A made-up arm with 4 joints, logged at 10 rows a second.
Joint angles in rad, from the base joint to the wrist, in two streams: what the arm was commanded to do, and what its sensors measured. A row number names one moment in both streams.
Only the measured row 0 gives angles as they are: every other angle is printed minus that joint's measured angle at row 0.
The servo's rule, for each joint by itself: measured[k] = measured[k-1] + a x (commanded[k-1-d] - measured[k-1]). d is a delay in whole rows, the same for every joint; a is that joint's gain. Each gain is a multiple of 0.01, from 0.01 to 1. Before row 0 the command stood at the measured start. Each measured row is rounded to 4 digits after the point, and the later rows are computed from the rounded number. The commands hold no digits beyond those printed.
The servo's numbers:
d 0
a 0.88 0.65 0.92 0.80
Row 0, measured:
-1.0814 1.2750 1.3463 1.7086
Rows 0 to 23, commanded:
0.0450 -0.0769 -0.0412 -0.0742
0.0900 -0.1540 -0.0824 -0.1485
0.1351 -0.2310 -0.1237 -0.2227
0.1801 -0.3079 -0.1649 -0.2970
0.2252 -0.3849 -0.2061 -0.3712
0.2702 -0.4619 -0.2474 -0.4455
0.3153 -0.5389 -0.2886 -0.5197
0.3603 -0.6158 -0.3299 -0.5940
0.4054 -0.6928 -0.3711 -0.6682
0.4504 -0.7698 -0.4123 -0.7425
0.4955 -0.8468 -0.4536 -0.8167
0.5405 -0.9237 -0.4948 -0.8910
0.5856 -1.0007 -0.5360 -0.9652
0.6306 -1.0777 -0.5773 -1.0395
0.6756 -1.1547 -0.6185 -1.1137
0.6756 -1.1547 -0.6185 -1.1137
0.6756 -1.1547 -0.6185 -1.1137
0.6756 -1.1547 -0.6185 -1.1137
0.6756 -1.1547 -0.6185 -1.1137
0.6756 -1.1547 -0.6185 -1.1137
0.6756 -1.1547 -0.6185 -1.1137
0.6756 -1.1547 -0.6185 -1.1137
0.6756 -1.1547 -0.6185 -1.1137
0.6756 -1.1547 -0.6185 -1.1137
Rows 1 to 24, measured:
0.0396 -0.0500 -0.0379 -0.0594
0.0840 -0.1176 -0.0788 -0.1307
0.1290 -0.1913 -0.1201 -0.2043
0.1740 -0.2671 -0.1613 -0.2785
0.2191 -0.3437 -0.2025 -0.3527
0.2641 -0.4205 -0.2438 -0.4269
0.3092 -0.4975 -0.2850 -0.5011
0.3542 -0.5744 -0.3263 -0.5754
0.3993 -0.6514 -0.3675 -0.6496
0.4443 -0.7284 -0.4087 -0.7239
0.4894 -0.8054 -0.4500 -0.7981
0.5344 -0.8823 -0.4912 -0.8724
0.5795 -0.9593 -0.5324 -0.9466
0.6245 -1.0363 -0.5737 -1.0209
0.6695 -1.1133 -0.6149 -1.0951
0.6749 -1.1402 -0.6182 -1.1100
0.6755 -1.1496 -0.6185 -1.1130
0.6756 -1.1529 -0.6185 -1.1136
0.6756 -1.1541 -0.6185 -1.1137
0.6756 -1.1545 -0.6185 -1.1137
0.6756 -1.1546 -0.6185 -1.1137
0.6756 -1.1547 -0.6185 -1.1137
0.6756 -1.1547 -0.6185 -1.1137
0.6756 -1.1547 -0.6185 -1.1137

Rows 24 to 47, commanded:
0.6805 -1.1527 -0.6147 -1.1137
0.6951 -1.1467 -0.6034 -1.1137
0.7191 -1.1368 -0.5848 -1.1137
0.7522 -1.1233 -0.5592 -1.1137
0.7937 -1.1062 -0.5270 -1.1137
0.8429 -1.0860 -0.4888 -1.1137
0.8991 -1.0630 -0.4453 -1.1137
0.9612 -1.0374 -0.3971 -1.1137
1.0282 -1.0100 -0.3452 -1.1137
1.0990 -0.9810 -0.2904 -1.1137
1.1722 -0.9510 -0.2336 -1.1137
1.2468 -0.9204 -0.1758 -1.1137
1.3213 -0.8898 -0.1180 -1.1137
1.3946 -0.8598 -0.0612 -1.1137
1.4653 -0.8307 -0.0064 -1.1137
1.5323 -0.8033 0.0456 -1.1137
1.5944 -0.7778 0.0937 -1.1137
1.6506 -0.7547 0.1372 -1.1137
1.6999 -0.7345 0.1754 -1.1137
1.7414 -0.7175 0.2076 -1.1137
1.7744 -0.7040 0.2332 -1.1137
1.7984 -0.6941 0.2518 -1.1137
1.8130 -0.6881 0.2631 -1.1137
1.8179 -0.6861 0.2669 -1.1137
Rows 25 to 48, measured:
0.6799 -1.1534 -0.6150 -1.1137
0.6933 -1.1490 -0.6043 -1.1137
0.7160 -1.1411 -0.5864 -1.1137
0.7479 -1.1295 -0.5614 -1.1137
0.7882 -1.1144 -0.5298 -1.1137
0.8363 -1.0959 -0.4921 -1.1137
0.8916 -1.0745 -0.4490 -1.1137
0.9528 -1.0504 -0.4013 -1.1137
1.0192 -1.0241 -0.3497 -1.1137
1.0894 -0.9961 -0.2951 -1.1137
1.1623 -0.9668 -0.2385 -1.1137
1.2367 -0.9366 -0.1808 -1.1137
1.3111 -0.9062 -0.1230 -1.1137
1.3846 -0.8760 -0.0661 -1.1137
1.4556 -0.8466 -0.0112 -1.1137
1.5231 -0.8185 0.0411 -1.1137
1.5858 -0.7920 0.0895 -1.1137
1.6428 -0.7678 0.1334 -1.1137
1.6930 -0.7462 0.1720 -1.1137
1.7356 -0.7275 0.2048 -1.1137
1.7697 -0.7122 0.2309 -1.1137
1.7950 -0.7004 0.2501 -1.1137
1.8108 -0.6924 0.2621 -1.1137
1.8170 -0.6883 0.2665 -1.1137

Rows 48 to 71, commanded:
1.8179 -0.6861 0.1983 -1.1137
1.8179 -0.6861 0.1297 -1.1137
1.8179 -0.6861 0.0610 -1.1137
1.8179 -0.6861 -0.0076 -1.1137
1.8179 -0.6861 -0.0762 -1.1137
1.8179 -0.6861 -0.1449 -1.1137
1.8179 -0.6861 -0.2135 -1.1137
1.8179 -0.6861 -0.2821 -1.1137
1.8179 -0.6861 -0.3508 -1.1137
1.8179 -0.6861 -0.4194 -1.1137
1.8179 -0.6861 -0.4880 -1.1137
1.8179 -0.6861 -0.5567 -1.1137
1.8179 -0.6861 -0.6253 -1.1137
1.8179 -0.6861 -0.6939 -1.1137
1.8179 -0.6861 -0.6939 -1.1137
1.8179 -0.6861 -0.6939 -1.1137
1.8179 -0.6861 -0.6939 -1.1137
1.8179 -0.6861 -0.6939 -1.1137
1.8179 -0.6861 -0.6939 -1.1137
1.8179 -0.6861 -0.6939 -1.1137
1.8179 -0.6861 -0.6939 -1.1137
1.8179 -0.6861 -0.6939 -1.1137
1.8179 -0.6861 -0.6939 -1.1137
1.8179 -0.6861 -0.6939 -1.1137
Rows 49 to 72, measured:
1.8178 -0.6869 0.2038 -1.1137
1.8179 -0.6864 0.1356 -1.1137
1.8179 -0.6862 0.0670 -1.1137
1.8179 -0.6861 -0.0016 -1.1137
1.8179 -0.6861 -0.0702 -1.1137
1.8179 -0.6861 -0.1389 -1.1137
1.8179 -0.6861 -0.2075 -1.1137
1.8179 -0.6861 -0.2761 -1.1137
1.8179 -0.6861 -0.3448 -1.1137
1.8179 -0.6861 -0.4134 -1.1137
1.8179 -0.6861 -0.4820 -1.1137
1.8179 -0.6861 -0.5507 -1.1137
1.8179 -0.6861 -0.6193 -1.1137
1.8179 -0.6861 -0.6879 -1.1137
1.8179 -0.6861 -0.6934 -1.1137
1.8179 -0.6861 -0.6939 -1.1137
1.8179 -0.6861 -0.6939 -1.1137
1.8179 -0.6861 -0.6939 -1.1137
1.8179 -0.6861 -0.6939 -1.1137
1.8179 -0.6861 -0.6939 -1.1137
1.8179 -0.6861 -0.6939 -1.1137
1.8179 -0.6861 -0.6939 -1.1137
1.8179 -0.6861 -0.6939 -1.1137
1.8179 -0.6861 -0.6939 -1.1137

